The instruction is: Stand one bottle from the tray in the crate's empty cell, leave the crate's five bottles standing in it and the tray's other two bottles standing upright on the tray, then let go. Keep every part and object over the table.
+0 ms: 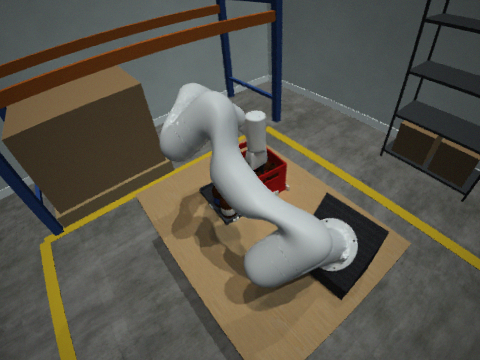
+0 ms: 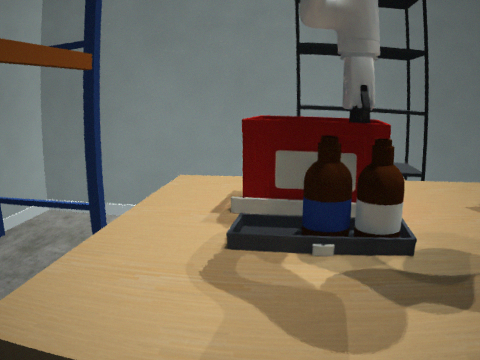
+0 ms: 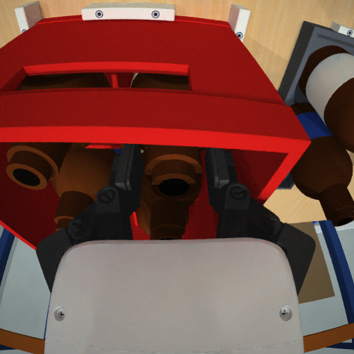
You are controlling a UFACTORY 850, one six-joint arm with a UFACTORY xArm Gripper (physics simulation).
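The red crate (image 1: pixel 279 181) (image 2: pixel 259 155) (image 3: pixel 240 117) stands on the table with several brown bottles upright inside; the arm hides part of its inside. My gripper (image 2: pixel 360 116) (image 3: pixel 172 147) reaches down into the crate. Its fingers stand open on both sides of a brown bottle (image 3: pixel 175 152), with gaps beside the neck. Another bottle (image 3: pixel 167 220) shows behind it, and two more bottles (image 3: pixel 32 167) (image 3: pixel 85 172) show at the left. The dark tray (image 2: pixel 270 242) (image 3: pixel 296 62) holds a blue-labelled bottle (image 2: pixel 327 215) (image 3: pixel 325 165) and a white-labelled bottle (image 2: pixel 379 217) (image 3: pixel 330 82), both upright.
White blocks (image 2: pixel 265 206) (image 3: pixel 128 12) sit along the crate's base. The tray is beside the crate, near its labelled side. The arm's black base plate (image 1: pixel 367 235) is on the table (image 1: pixel 260 325). A large cardboard box (image 1: pixel 95 160) and racks stand beyond the table.
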